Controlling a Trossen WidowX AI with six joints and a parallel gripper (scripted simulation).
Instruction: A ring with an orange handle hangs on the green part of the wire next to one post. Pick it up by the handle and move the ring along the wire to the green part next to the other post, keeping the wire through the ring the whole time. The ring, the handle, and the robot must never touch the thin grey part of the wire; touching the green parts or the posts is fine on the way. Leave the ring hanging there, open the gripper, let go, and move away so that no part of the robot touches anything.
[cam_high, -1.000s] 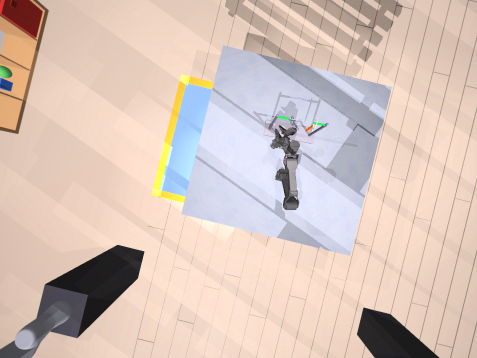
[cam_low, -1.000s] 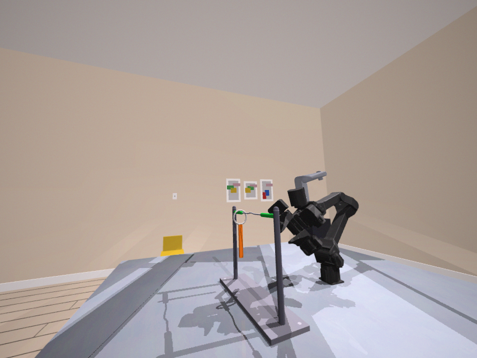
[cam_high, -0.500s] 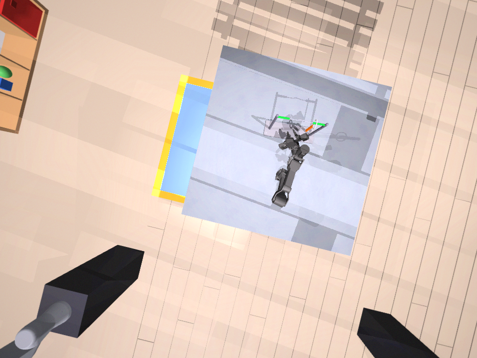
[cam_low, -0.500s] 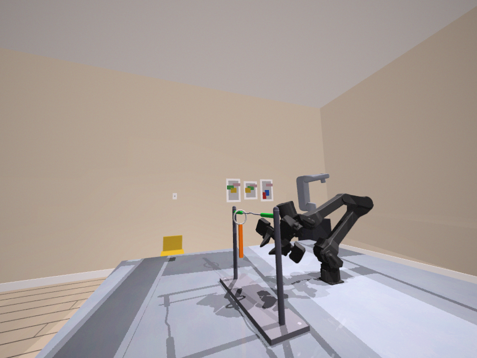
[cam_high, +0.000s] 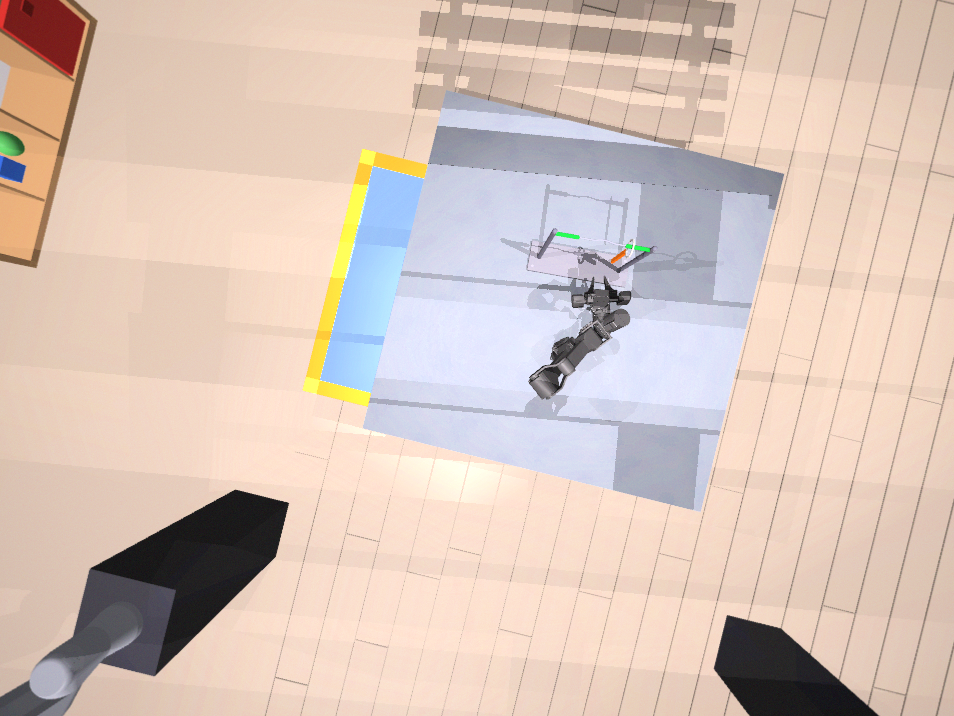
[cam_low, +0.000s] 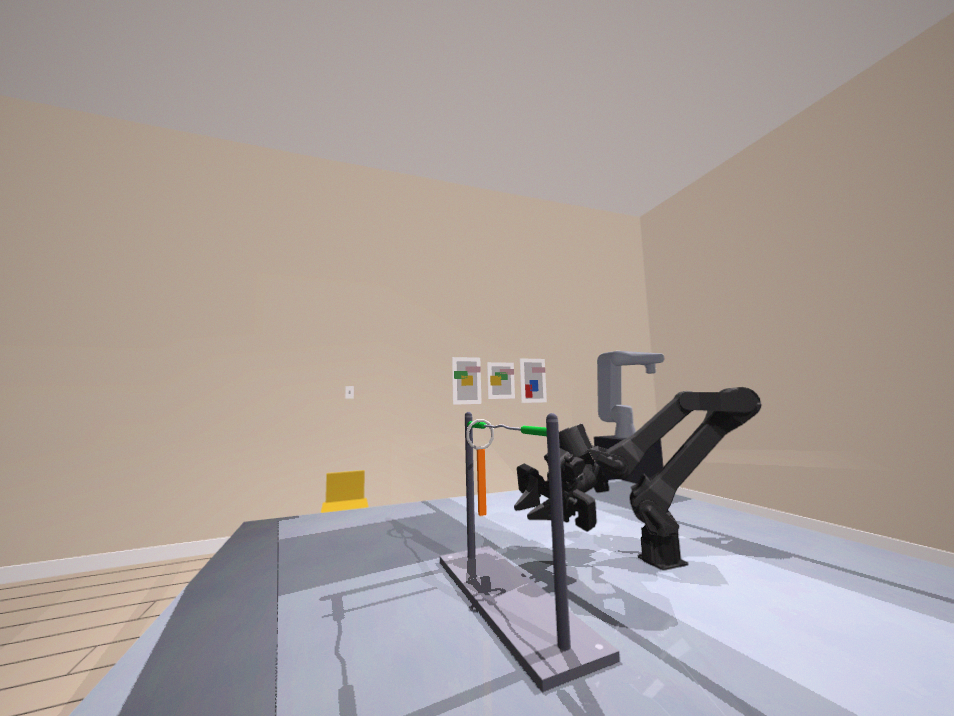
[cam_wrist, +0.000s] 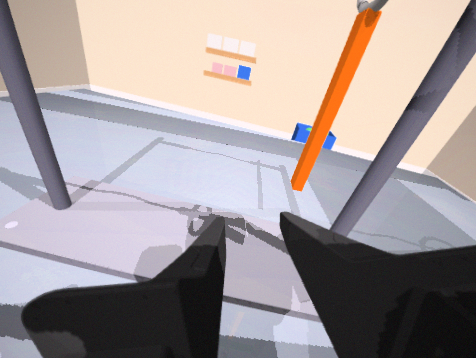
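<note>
The ring with orange handle lies 60 mm ahead of my gripper tip, 30 mm to the right of it and 100 mm above it.
</note>
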